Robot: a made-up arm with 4 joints. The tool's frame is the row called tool.
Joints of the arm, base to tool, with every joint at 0 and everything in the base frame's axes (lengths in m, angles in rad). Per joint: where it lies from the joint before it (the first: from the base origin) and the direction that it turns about. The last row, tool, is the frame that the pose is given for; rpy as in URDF.
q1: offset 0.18 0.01 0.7 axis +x
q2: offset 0 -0.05 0.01 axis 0.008 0.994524 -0.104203
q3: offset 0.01 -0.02 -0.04 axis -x
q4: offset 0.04 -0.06 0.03 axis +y
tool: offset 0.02 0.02 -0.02 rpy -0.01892 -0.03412 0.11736
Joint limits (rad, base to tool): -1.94..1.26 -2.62..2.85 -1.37..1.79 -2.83..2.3
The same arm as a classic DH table. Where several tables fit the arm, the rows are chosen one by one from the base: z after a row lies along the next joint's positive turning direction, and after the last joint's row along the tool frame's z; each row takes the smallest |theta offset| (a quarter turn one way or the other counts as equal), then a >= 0, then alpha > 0; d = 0 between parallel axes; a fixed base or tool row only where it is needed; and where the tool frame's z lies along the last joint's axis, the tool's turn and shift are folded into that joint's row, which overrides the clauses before.
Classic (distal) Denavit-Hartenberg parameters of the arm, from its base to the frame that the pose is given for. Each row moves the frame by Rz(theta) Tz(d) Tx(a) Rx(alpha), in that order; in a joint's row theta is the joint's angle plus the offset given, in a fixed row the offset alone. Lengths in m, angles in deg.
base (fixed): theta0 90; d 0.7; a 0.01; alpha 90
q1: theta0 84.02; d 0.1804; a 0.0047; alpha 89.54
q2: theta0 0; d -0.0665; a -0.0419; alpha 90.46
q3: theta0 -5.98; d -0.0501; a 0.03; alpha -90
q4: theta0 87.93; d -0.0397; a 0.0193; alpha 89.15
tool (fixed): theta0 6.72; d -0.0207; a 0; alpha 0
Joint limits (deg, base to tool): -111.15..72.19 -150.11..163.29 -78.5..102.56 -162.15..131.78

